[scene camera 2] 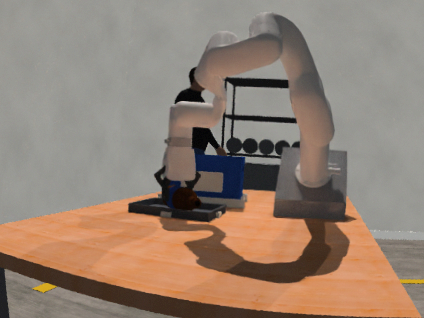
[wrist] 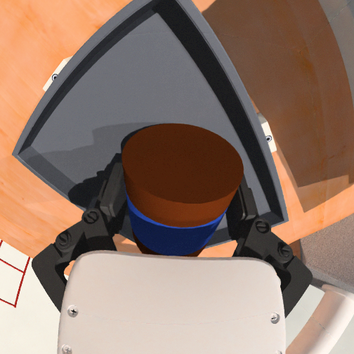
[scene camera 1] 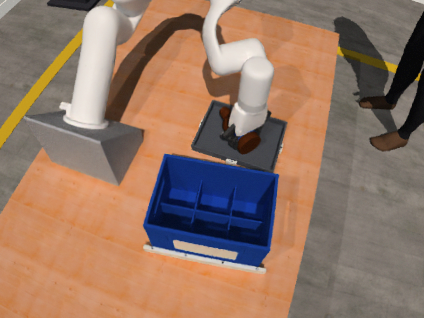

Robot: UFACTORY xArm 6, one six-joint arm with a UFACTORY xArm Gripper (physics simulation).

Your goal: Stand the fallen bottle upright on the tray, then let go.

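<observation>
The brown bottle with a blue band lies on its side in the dark grey tray. Its broad base faces the blue crate, and its neck points the other way. My gripper points down over the bottle and is shut on its body, one finger against each side. In the wrist view the gripper's housing hides the neck. In scene camera 1 the arm's end hides the bottle's middle.
A blue crate with compartments stands close beside the tray. The arm's grey pedestal stands on the wooden table. A person stands off the table, and a black shelf rack stands behind it.
</observation>
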